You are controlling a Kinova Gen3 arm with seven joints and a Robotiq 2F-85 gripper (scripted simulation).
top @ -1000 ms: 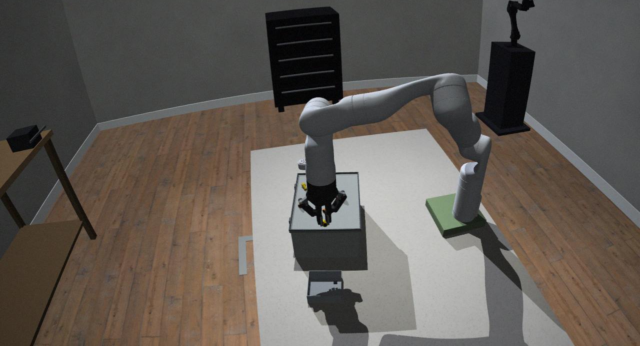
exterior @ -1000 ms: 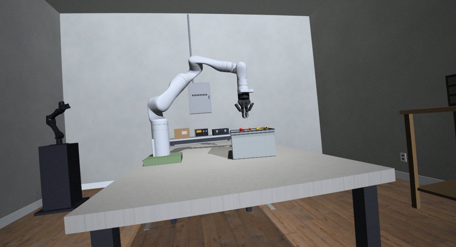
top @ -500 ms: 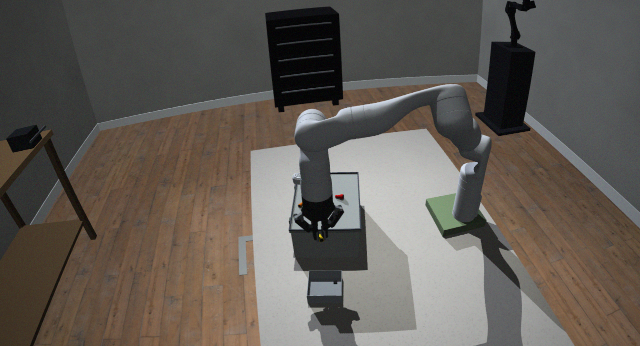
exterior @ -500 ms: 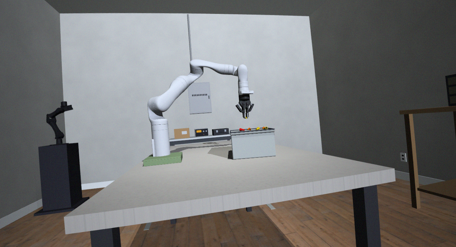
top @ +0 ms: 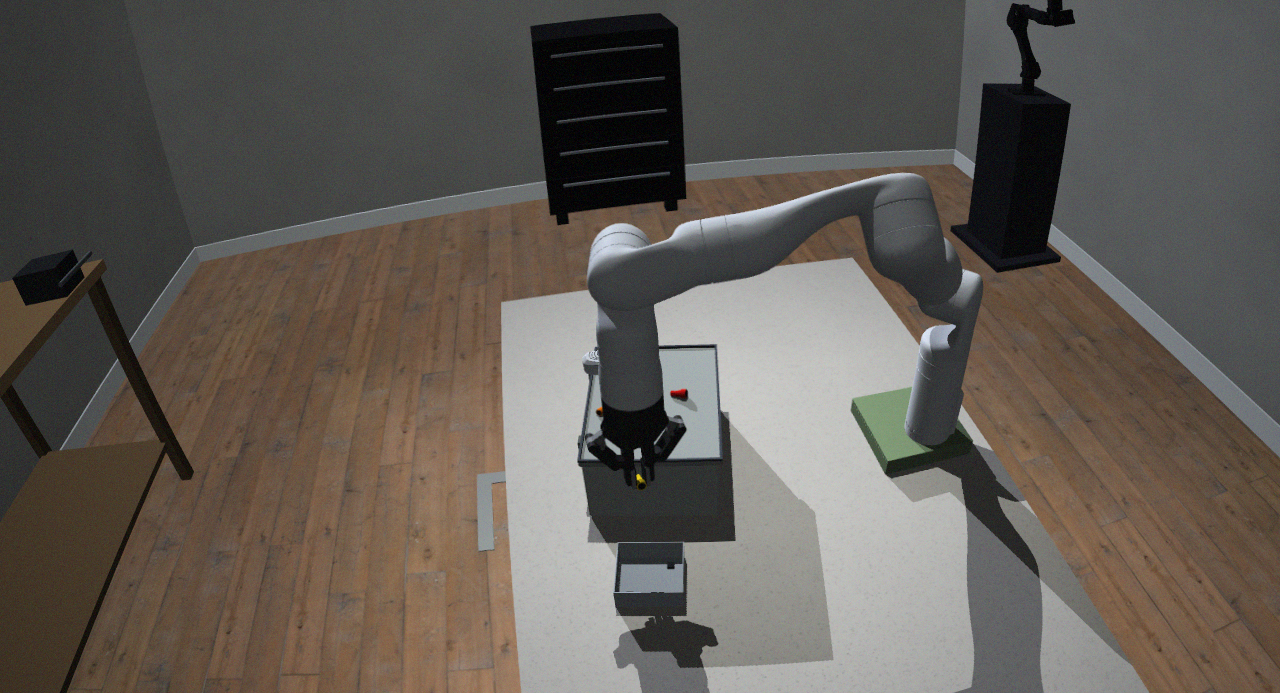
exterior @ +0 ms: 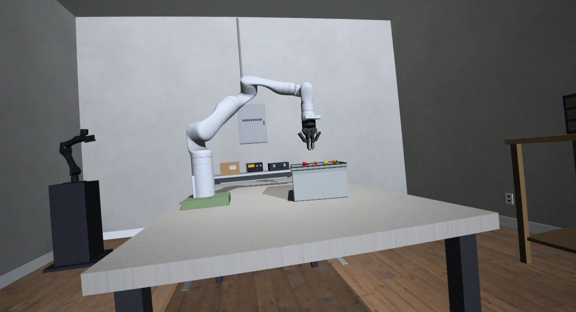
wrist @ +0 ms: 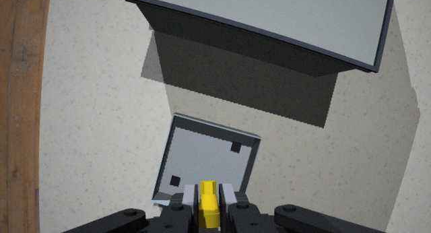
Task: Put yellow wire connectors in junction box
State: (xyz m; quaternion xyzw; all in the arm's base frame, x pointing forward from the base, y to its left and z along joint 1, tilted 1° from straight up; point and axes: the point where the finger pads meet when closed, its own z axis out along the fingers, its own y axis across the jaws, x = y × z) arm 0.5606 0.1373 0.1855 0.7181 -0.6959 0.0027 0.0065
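Right now my hand is 260 mm to the left of the tool case, 120 mm above it and 70 mm past it. Round my hand: red connector: 250 mm to the right, 120 mm behind, 80 mm below.
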